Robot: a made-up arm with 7 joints. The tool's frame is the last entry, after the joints. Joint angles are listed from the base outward.
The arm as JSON. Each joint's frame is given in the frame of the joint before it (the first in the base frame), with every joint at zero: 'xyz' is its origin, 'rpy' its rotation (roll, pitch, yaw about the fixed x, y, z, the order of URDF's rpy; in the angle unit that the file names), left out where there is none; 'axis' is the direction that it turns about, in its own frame. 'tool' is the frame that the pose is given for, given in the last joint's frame.
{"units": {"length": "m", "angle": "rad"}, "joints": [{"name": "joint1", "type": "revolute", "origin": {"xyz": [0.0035, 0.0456, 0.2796], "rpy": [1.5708, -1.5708, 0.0]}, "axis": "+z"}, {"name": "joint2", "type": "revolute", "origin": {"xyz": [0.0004, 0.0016, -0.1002], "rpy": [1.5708, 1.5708, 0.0]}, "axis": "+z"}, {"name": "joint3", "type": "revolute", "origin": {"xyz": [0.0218, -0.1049, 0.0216], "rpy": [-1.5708, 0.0, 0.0]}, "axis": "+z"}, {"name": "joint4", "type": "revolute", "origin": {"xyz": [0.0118, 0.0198, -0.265], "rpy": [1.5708, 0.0, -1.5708]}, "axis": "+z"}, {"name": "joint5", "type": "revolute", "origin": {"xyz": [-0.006, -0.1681, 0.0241], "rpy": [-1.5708, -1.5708, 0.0]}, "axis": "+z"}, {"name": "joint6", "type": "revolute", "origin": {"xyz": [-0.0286, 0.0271, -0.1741], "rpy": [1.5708, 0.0, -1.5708]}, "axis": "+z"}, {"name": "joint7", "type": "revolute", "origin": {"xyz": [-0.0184, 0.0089, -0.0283], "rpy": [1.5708, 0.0, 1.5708]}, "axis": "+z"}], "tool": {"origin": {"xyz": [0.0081, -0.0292, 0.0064], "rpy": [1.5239, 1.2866, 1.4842]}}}
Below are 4 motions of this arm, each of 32 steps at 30 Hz.
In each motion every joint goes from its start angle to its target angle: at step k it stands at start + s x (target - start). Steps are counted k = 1, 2, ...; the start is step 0. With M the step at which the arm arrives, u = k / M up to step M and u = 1 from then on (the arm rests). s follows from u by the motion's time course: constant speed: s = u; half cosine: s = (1 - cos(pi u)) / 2; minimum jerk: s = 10 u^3 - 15 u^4 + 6 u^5.
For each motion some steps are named. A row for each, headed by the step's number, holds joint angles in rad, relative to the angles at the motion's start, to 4 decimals.
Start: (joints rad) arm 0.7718 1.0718 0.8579 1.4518 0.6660 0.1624 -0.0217
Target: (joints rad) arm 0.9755 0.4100 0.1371 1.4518 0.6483 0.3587 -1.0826
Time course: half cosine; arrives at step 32
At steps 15, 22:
15: 0.0919 -0.2985 -0.3251 0.0000 -0.0080 0.0885 -0.4785
22: 0.1584 -0.5147 -0.5606 0.0000 -0.0138 0.1527 -0.8252

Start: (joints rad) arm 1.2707 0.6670 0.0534 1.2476 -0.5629 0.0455 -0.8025
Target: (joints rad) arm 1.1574 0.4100 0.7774 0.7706 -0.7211 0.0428 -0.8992
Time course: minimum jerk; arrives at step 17
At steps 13, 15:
13: -0.1033 -0.2342 0.6598 -0.4347 -0.1442 -0.0025 -0.0881
15: -0.1118 -0.2535 0.7142 -0.4705 -0.1561 -0.0027 -0.0954

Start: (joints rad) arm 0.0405 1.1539 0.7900 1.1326 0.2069 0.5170 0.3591
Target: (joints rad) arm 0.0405 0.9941 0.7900 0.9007 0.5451 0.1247 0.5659
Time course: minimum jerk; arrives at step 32
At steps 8, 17, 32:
8: 0.0000 -0.0165 0.0000 -0.0240 0.0350 -0.0406 0.0214
17: 0.0000 -0.0892 0.0000 -0.1295 0.1889 -0.2191 0.1155
32: 0.0000 -0.1598 0.0000 -0.2319 0.3382 -0.3923 0.2068

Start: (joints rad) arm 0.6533 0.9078 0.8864 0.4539 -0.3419 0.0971 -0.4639
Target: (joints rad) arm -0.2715 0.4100 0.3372 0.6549 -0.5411 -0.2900 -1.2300
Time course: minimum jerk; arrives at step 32
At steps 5, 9, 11, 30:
5: -0.0275 -0.0148 -0.0163 0.0060 -0.0059 -0.0115 -0.0228
9: -0.1287 -0.0693 -0.0764 0.0280 -0.0277 -0.0539 -0.1066
11: -0.2086 -0.1123 -0.1239 0.0453 -0.0449 -0.0873 -0.1728
30: -0.9227 -0.4967 -0.5480 0.2006 -0.1988 -0.3862 -0.7644

